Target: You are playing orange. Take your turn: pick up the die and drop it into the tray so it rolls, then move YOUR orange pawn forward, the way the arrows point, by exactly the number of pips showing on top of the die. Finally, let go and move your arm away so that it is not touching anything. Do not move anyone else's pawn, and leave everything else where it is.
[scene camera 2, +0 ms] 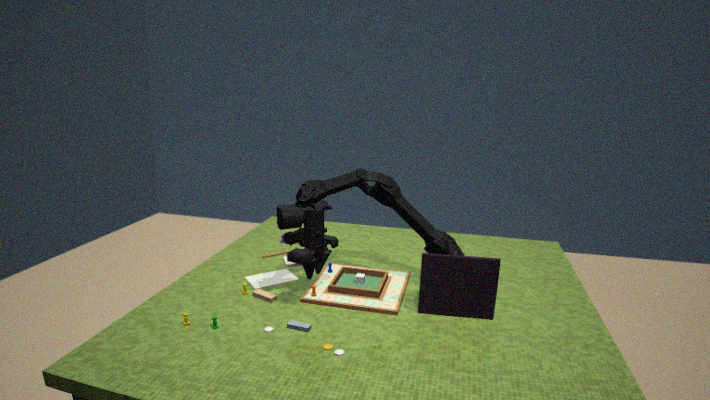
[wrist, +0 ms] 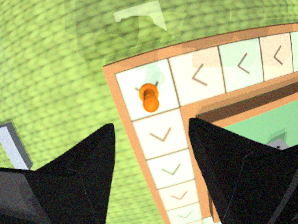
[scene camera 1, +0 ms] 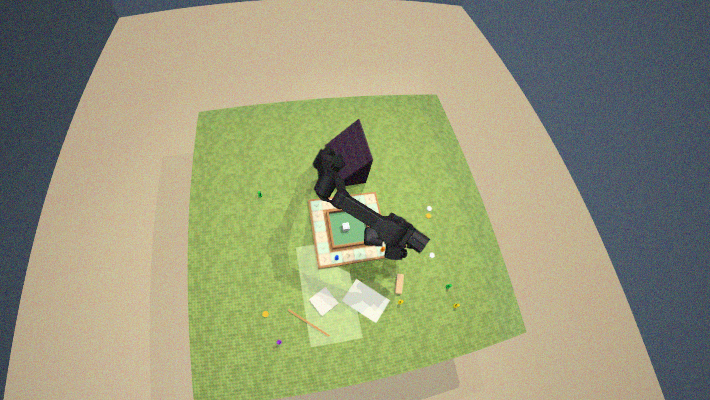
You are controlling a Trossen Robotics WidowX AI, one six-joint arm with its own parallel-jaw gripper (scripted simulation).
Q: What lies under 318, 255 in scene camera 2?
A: My gripper.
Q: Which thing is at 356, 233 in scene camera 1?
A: A green tray.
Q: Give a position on a paper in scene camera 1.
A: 362, 298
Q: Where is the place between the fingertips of my gripper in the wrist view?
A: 151, 128
